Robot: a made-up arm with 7 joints. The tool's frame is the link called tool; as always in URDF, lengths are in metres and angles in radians. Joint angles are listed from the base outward. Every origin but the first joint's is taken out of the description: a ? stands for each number. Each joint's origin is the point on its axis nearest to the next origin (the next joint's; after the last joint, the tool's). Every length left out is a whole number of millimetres.
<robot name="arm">
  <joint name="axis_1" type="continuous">
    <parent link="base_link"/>
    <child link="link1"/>
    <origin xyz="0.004 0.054 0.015" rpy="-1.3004 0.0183 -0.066"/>
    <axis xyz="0 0 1"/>
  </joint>
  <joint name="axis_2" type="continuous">
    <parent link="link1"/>
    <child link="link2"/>
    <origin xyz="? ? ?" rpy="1.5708 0 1.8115"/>
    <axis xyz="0 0 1"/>
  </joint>
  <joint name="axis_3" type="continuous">
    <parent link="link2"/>
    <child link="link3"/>
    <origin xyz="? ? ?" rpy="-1.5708 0 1.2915"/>
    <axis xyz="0 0 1"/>
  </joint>
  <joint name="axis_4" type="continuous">
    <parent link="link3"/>
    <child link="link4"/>
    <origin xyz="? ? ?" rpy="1.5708 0 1.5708"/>
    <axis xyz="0 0 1"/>
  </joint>
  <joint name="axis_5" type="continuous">
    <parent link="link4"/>
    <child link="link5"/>
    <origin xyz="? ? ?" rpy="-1.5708 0 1.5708"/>
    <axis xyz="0 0 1"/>
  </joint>
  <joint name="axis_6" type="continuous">
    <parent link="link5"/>
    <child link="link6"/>
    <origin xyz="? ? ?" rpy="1.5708 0 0"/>
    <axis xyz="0 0 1"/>
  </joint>
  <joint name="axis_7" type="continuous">
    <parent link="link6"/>
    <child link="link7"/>
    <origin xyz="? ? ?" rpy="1.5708 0 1.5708"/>
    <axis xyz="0 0 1"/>
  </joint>
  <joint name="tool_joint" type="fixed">
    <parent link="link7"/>
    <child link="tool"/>
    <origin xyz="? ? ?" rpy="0 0 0"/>
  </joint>
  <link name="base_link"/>
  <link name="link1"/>
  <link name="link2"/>
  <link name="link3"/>
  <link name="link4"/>
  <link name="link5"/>
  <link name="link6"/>
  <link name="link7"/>
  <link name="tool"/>
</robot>
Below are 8 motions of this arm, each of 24 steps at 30 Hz.
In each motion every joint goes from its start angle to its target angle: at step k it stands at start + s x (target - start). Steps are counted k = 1, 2, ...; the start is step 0. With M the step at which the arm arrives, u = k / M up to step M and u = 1 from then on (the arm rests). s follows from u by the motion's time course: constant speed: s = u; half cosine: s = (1 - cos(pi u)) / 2; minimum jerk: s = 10 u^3 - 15 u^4 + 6 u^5.
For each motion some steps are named. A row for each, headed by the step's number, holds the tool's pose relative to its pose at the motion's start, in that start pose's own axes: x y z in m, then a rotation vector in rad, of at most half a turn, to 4 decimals.
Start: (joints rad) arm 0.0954 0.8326 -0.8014 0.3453 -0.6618 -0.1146 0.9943
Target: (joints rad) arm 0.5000 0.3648 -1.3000 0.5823 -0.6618 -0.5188 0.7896
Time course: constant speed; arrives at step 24
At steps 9, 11, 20, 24:
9: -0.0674 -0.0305 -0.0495 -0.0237 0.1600 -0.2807
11: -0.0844 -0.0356 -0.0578 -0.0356 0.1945 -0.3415
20: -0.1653 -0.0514 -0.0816 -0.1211 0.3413 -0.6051
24: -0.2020 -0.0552 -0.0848 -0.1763 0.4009 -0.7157

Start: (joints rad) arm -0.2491 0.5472 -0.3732 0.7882 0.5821 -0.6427 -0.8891
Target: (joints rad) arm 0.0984 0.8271 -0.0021 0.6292 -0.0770 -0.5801 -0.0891
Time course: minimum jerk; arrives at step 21
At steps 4, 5, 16, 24:
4: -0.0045 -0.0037 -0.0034 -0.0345 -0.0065 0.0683
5: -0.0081 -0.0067 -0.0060 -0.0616 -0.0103 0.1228
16: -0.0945 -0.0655 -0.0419 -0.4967 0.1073 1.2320
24: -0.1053 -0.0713 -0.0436 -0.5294 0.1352 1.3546

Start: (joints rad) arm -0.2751 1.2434 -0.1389 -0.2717 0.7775 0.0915 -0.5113
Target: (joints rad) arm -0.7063 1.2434 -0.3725 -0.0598 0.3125 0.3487 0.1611
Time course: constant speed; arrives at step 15
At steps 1, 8, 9, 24:
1: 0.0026 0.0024 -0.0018 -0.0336 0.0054 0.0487
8: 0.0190 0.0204 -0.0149 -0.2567 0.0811 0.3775
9: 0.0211 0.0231 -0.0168 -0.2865 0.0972 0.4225
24: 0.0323 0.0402 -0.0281 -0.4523 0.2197 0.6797

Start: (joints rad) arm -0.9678 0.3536 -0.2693 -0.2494 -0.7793 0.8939 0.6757
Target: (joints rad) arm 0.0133 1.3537 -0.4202 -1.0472 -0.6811 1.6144 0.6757
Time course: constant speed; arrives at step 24
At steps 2, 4, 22, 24:
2: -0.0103 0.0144 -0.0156 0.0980 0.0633 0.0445
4: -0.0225 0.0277 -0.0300 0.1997 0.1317 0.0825
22: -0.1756 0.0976 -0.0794 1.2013 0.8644 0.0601
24: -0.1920 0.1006 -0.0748 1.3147 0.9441 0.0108

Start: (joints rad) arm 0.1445 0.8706 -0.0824 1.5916 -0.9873 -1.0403 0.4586
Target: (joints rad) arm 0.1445 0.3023 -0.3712 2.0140 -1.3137 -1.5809 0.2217
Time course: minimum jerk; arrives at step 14
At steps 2, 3, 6, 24:
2: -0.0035 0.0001 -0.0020 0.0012 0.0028 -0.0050
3: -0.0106 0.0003 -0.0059 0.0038 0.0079 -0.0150
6: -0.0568 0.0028 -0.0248 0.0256 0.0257 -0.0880
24: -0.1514 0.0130 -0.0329 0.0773 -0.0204 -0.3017

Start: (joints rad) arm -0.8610 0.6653 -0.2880 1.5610 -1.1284 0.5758 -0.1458
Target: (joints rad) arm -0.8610 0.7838 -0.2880 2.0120 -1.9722 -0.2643 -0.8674
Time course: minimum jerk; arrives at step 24
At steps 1, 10, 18, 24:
1: 0.0000 0.0000 0.0000 -0.0006 -0.0006 -0.0005
10: -0.0088 0.0266 0.0094 -0.2547 -0.3587 -0.2118
18: -0.0382 0.0768 0.0128 -0.4161 -1.0810 -0.2744
24: -0.0457 0.0861 0.0108 -0.4057 -1.2203 -0.2427

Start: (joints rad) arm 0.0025 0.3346 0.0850 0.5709 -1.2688 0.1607 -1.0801
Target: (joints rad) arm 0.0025 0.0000 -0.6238 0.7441 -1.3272 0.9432 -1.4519
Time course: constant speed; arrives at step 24
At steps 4, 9, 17, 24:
4: 0.0040 -0.0007 -0.0359 -0.2308 0.1264 -0.0683
9: 0.0068 -0.0082 -0.0792 -0.5237 0.2704 -0.1538
17: 0.0059 -0.0327 -0.1406 -0.9982 0.4745 -0.2772
24: 0.0006 -0.0624 -0.1832 -1.4137 0.6336 -0.3533

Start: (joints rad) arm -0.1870 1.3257 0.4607 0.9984 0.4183 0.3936 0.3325
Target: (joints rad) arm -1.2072 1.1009 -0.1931 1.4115 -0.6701 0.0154 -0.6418
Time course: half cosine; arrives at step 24
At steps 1, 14, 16, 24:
1: -0.0002 -0.0004 0.0005 -0.0059 0.0001 -0.0076
14: -0.0255 -0.0199 0.1038 -0.8576 -0.2746 -0.9551
16: -0.0301 -0.0124 0.1256 -1.0114 -0.3915 -1.0895
24: -0.0383 0.0144 0.1675 -1.3068 -0.6969 -1.2993

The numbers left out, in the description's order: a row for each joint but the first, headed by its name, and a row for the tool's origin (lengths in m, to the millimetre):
axis_2: -0.005 0.02 0
axis_3: 0.18 -0.043 0
axis_4: 0.001 -0.009 0
axis_5: -0.115 -0.006 0
axis_6: 0.001 0 0
axis_7: 0 0.038 0
tool: 0 0 0

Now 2 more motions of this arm.
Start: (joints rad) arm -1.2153 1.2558 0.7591 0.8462 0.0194 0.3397 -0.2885
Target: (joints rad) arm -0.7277 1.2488 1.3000 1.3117 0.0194 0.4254 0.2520
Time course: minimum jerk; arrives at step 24
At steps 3, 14, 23, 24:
3: -0.0002 0.0011 -0.0023 -0.0043 0.0114 0.0120
14: -0.0271 0.0457 -0.0870 -0.1094 0.4673 0.4964
23: -0.0541 0.0675 -0.1241 -0.1217 0.7129 0.7540
24: -0.0542 0.0675 -0.1242 -0.1217 0.7133 0.7545

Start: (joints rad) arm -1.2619 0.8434 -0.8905 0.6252 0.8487 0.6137 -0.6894
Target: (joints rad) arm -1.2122 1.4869 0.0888 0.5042 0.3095 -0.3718 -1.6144
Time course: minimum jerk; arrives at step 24
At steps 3, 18, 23, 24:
3: 0.0002 0.0011 -0.0035 -0.0108 -0.0085 -0.0173
18: -0.0910 0.0520 -0.2017 -0.1359 -0.5366 -0.2127
23: -0.1151 0.0538 -0.2205 -0.0710 -0.5484 -0.1657
24: -0.1153 0.0538 -0.2206 -0.0705 -0.5484 -0.1654

